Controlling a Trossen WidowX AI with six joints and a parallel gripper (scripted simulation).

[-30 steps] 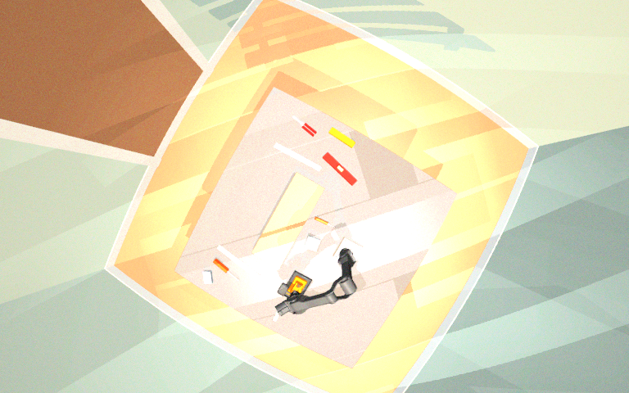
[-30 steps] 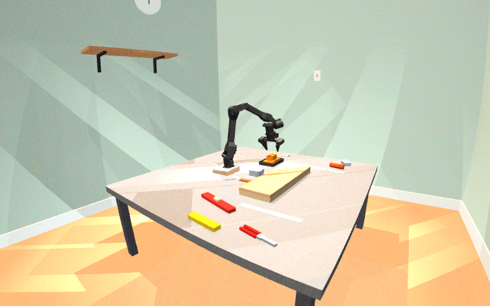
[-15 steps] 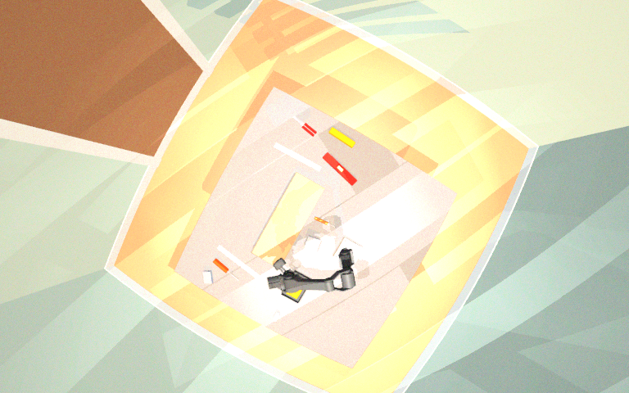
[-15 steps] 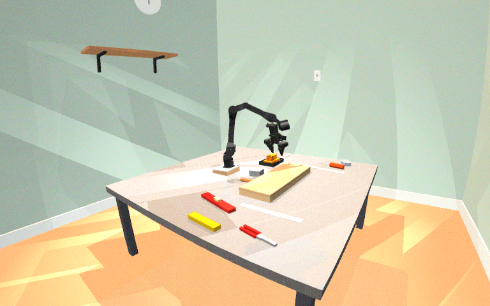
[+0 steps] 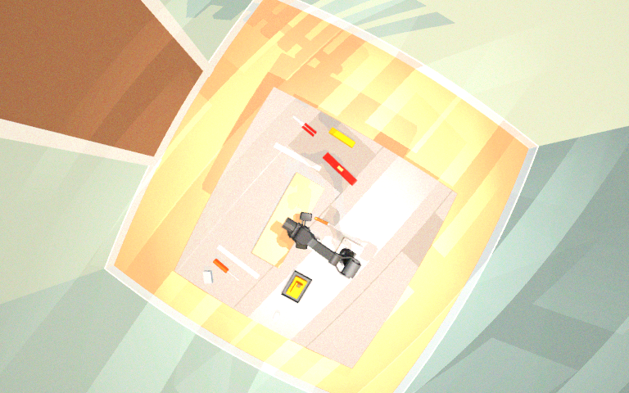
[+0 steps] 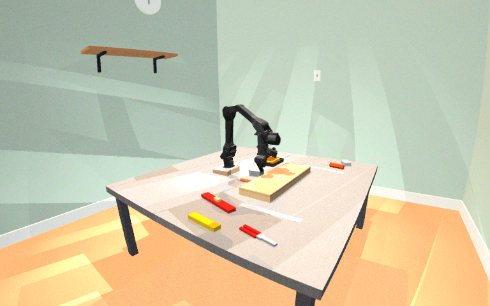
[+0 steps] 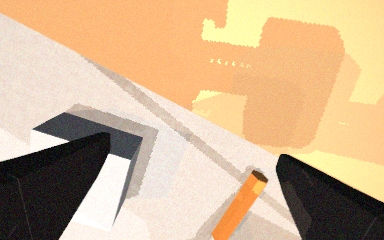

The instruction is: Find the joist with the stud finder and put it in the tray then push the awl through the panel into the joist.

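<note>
My gripper tip is now 100 mm to the left of the awl, 80 mm past it and 50 mm above it. Round my gripper tip: grey block 90 mm behind, 40 mm to the left, 40 mm below; stud finder 290 mm to the left, 180 mm behind, 10 mm below; dark grey tray 310 mm to the left, 180 mm behind, 50 mm below.
</note>
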